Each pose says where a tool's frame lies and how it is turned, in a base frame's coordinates. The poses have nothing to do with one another.
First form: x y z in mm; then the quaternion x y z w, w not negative.
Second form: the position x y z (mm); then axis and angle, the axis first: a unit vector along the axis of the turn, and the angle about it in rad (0 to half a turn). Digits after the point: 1 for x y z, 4 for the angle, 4 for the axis.
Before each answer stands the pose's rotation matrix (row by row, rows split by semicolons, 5 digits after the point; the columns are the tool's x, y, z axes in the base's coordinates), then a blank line. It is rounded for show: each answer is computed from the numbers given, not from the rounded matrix.
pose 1, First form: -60.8 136.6 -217.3 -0.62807 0.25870 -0.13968 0.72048
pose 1, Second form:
0.82713 -0.12369 0.54823; -0.52624 0.17203 0.83275; -0.19732 -0.97729 0.07720

-60.8 136.6 -217.3 -0.9057 0.3730 -0.2014 1.5326
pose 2, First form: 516.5 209.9 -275.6 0.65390 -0.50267 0.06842 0.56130
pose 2, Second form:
0.48528 -0.73420 -0.47482; -0.58058 0.13547 -0.80285; 0.65378 0.66528 -0.36052

516.5 209.9 -275.6 0.7901 -0.6074 0.0827 1.9497
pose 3, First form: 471.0 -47.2 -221.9 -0.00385 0.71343 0.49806 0.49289
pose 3, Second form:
-0.51409 -0.49647 0.69945; 0.48548 0.50384 0.71446; -0.70712 0.70687 -0.01799

471.0 -47.2 -221.9 -0.0044 0.8199 0.5724 2.1108
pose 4, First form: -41.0 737.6 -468.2 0.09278 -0.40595 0.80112 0.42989
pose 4, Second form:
-0.61317 -0.76411 -0.20037; 0.61346 -0.30080 -0.73020; 0.49768 -0.57066 0.65319

-41.0 737.6 -468.2 0.1028 -0.4496 0.8873 2.2529
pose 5, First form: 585.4 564.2 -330.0 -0.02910 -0.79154 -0.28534 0.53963
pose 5, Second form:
-0.41591 0.35402 -0.83767; -0.26189 0.83547 0.48312; 0.87088 0.42031 -0.25476

585.4 564.2 -330.0 -0.0346 -0.9402 -0.3389 2.0016
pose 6, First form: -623.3 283.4 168.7 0.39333 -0.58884 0.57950 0.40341
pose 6, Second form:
-0.36510 -0.93077 -0.01922; 0.00434 0.01894 -0.99981; 0.93096 -0.36512 -0.00288

-623.3 283.4 168.7 0.4299 -0.6435 0.6333 2.3111
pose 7, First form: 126.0 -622.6 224.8 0.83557 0.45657 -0.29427 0.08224
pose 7, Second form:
0.40989 0.81140 -0.41667; 0.71460 -0.56956 -0.40615; -0.56687 -0.13128 -0.81328

126.0 -622.6 224.8 0.8384 0.4581 -0.2953 2.9769
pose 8, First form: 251.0 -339.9 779.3 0.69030 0.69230 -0.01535 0.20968
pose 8, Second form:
0.04097 0.96223 0.26913; 0.94936 0.04650 -0.31074; -0.31152 0.26823 -0.91160

251.0 -339.9 779.3 0.7060 0.7080 -0.0157 2.7191
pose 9, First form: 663.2 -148.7 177.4 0.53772 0.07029 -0.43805 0.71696
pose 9, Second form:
0.60634 0.70372 -0.37031; -0.55253 0.03794 -0.83263; -0.57189 0.70946 0.41183

663.2 -148.7 177.4 0.7713 0.1008 -0.6284 1.5427
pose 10, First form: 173.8 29.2 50.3 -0.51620 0.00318 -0.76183 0.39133
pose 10, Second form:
-0.16079 0.59297 0.78900; -0.59954 -0.69370 0.39917; 0.78403 -0.40886 0.46705

173.8 29.2 50.3 -0.5609 0.0035 -0.8279 2.3374
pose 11, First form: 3.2 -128.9 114.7 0.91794 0.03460 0.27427 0.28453
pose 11, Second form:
0.84716 -0.09256 0.52322; 0.21960 -0.83569 -0.50339; 0.48384 0.54135 -0.68763

3.2 -128.9 114.7 0.9575 0.0361 0.2861 2.5646
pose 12, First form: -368.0 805.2 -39.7 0.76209 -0.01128 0.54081 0.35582
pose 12, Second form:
0.41479 -0.40206 0.81627; 0.36767 -0.74653 -0.55454; 0.83233 0.53014 -0.16183

-368.0 805.2 -39.7 0.8155 -0.0121 0.5787 2.4140
